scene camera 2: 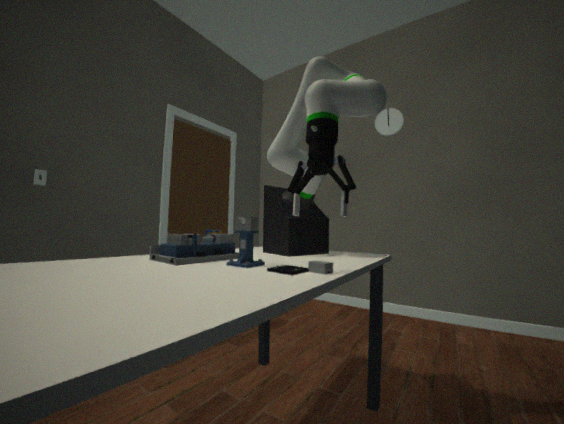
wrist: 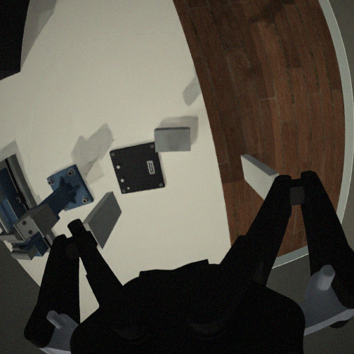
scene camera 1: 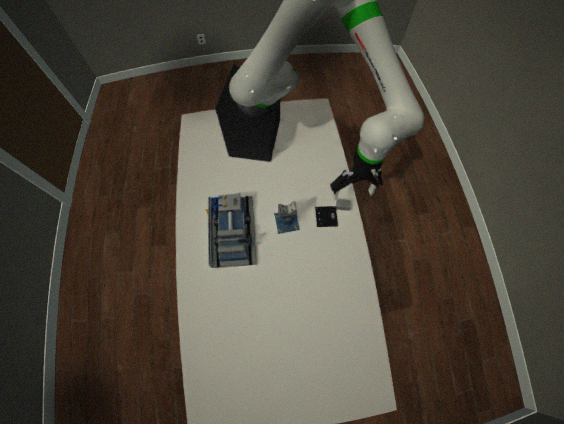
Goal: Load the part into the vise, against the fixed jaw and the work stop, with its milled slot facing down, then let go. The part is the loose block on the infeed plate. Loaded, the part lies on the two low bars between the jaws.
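Frame: origin at the arm's base, x down, y back, z left, level; centimetres.
Where they show: gripper, fingertip midpoint: [scene camera 2: 318,215] [scene camera 1: 352,194].
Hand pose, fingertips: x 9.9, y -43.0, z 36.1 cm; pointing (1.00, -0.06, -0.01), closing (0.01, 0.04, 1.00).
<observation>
Each offset is from my fingertips to the top centre of the thing.
The part, a grey block @(dx +13.1, dy +2.2, dz -0.3 cm) [scene camera 1: 343,204] [scene camera 2: 320,267] [wrist: 172,141], lies at one corner of the black infeed plate @(dx +15.3, dy -1.9, dz -8.4 cm) [scene camera 1: 326,220] [scene camera 2: 287,270] [wrist: 136,172], mostly beyond its edge. Whether it rests partly on the plate is unclear, and its slot cannot be made out. My gripper [scene camera 1: 356,192] [scene camera 2: 320,206] [wrist: 177,185] is wide open and empty, well above the table and the block. The vise @(dx +6.2, dy -4.3, dz -48.9 cm) [scene camera 1: 232,230] [scene camera 2: 195,249], blue with grey jaws, sits on a grey base at the other end of the row. In the wrist view it is cut off at the left edge. The bars between the jaws are unclear.
A blue stand [scene camera 1: 287,225] [scene camera 2: 245,248] [wrist: 65,192] with a grey block-like head rises between the vise and the infeed plate. The black robot pedestal [scene camera 1: 252,132] [scene camera 2: 295,230] stands behind them. The table edge runs close beside the part.
</observation>
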